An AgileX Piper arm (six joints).
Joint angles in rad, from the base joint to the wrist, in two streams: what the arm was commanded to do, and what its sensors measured. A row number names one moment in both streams.
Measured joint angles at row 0:
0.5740 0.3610 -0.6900 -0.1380 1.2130 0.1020
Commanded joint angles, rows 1 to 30:
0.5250 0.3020 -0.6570 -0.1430 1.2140 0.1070
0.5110 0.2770 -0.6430 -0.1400 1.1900 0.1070
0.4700 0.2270 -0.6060 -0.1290 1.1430 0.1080
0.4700 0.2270 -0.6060 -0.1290 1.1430 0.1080
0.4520 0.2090 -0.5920 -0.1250 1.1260 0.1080
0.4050 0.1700 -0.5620 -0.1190 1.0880 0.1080
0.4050 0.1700 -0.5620 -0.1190 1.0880 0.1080
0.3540 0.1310 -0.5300 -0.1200 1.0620 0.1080
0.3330 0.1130 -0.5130 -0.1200 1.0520 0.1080
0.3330 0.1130 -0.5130 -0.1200 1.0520 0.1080
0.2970 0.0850 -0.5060 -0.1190 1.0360 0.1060
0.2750 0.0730 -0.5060 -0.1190 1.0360 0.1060
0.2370 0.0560 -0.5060 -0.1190 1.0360 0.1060
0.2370 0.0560 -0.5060 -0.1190 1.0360 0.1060
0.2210 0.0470 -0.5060 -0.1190 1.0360 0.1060
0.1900 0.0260 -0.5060 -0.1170 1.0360 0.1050
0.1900 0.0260 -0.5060 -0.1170 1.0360 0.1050
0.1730 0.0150 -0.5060 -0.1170 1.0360 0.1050
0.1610 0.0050 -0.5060 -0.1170 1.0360 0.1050
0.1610 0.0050 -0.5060 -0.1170 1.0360 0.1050
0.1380 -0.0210 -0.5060 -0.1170 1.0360 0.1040
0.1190 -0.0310 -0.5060 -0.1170 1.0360 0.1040
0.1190 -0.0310 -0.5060 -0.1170 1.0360 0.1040
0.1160 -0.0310 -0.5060 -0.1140 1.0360 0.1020
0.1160 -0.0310 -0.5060 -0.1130 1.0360 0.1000
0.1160 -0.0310 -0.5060 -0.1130 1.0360 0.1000
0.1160 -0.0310 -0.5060 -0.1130 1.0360 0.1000
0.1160 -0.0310 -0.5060 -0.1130 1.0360 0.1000
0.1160 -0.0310 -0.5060 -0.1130 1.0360 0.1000
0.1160 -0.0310 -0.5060 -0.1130 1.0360 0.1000
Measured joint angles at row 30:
0.1230 -0.0040 -0.5060 -0.1130 1.0460 0.1020
